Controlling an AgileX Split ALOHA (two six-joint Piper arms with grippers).
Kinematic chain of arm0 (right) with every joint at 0, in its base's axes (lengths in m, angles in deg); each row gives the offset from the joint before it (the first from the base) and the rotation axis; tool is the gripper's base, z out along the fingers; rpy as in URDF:
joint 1: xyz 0 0 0.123 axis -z
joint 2: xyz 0 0 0 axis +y
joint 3: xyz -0.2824 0 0.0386 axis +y
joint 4: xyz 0.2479 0 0.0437 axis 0.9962 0 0.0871
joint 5: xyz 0 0 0 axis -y
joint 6: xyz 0.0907 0 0.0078 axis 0.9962 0 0.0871
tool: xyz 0 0 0 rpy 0 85 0
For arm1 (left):
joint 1: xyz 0 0 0.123 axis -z
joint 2: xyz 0 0 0 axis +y
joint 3: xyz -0.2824 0 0.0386 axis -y
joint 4: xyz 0.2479 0 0.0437 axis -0.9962 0 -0.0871
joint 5: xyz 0 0 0 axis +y
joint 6: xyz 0.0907 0 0.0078 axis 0.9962 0 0.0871
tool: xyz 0 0 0 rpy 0 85 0
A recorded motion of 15 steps. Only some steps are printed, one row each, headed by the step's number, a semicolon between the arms.
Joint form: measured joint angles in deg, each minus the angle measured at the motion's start. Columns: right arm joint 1, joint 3, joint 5, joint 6, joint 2, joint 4; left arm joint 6, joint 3, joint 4, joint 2, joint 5, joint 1.
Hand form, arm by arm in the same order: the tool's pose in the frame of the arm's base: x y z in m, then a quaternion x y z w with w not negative. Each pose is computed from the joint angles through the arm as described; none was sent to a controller.
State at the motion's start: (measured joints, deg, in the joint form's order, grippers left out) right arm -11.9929 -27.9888 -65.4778 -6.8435 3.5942 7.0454; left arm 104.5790 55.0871 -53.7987 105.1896 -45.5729 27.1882
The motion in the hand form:
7: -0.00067 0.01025 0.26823 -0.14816 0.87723 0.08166 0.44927; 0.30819 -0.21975 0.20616 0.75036 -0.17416 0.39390 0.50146
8: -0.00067 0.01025 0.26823 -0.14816 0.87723 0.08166 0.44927; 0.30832 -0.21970 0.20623 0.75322 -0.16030 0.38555 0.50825
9: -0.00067 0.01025 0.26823 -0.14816 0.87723 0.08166 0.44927; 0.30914 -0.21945 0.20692 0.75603 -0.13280 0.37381 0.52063
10: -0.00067 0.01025 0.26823 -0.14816 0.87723 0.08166 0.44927; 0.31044 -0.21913 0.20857 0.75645 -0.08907 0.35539 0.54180
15: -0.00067 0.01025 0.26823 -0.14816 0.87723 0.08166 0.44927; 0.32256 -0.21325 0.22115 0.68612 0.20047 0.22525 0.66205
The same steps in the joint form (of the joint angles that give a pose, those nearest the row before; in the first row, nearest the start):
7: 0.00 0.00 0.00 0.00 0.00 0.00; 0.51 0.00 -1.34 0.00 -1.53 0.00
8: 0.00 0.00 0.00 0.00 0.00 0.00; -1.44 0.00 -1.22 0.00 -1.51 0.00
9: 0.00 0.00 0.00 0.00 0.00 0.00; -4.45 0.00 -0.27 0.00 -1.56 0.00
10: 0.00 0.00 0.00 0.00 0.00 0.00; -9.07 0.00 1.46 0.00 -1.95 0.00
15: 0.00 0.00 0.00 0.00 0.00 0.00; -37.38 0.00 16.53 0.00 -4.63 0.00

